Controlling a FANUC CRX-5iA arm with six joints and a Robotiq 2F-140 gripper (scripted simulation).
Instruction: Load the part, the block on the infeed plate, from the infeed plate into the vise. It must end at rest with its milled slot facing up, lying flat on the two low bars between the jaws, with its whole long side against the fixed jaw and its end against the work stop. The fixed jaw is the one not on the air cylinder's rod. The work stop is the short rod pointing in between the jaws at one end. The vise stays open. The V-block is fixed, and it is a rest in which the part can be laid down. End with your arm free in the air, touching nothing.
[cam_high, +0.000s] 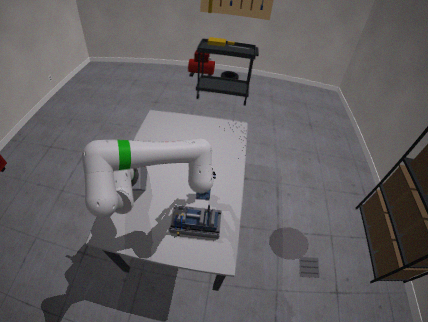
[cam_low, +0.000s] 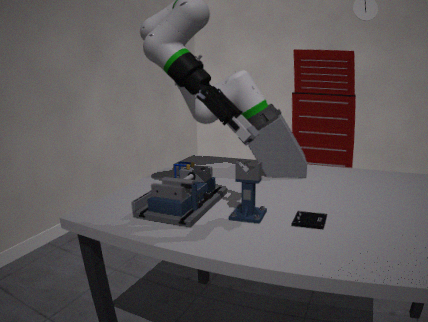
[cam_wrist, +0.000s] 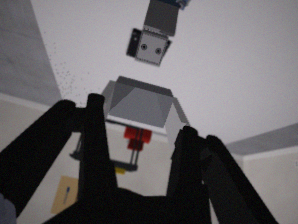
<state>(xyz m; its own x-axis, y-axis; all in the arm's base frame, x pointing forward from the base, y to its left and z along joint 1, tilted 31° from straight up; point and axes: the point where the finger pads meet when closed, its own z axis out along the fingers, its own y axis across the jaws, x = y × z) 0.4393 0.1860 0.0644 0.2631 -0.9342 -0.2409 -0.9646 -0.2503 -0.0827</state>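
Right now the part is 2 cm to the left of my hand and 2 cm below it. The rest, counted from my hand: air cylinder rod (20 cm to the right, 18 cm below); blue work stop (7 cm ahead, 12 cm to the right, 19 cm below); black infeed plate (4 cm behind, 19 cm to the left, 25 cm below).
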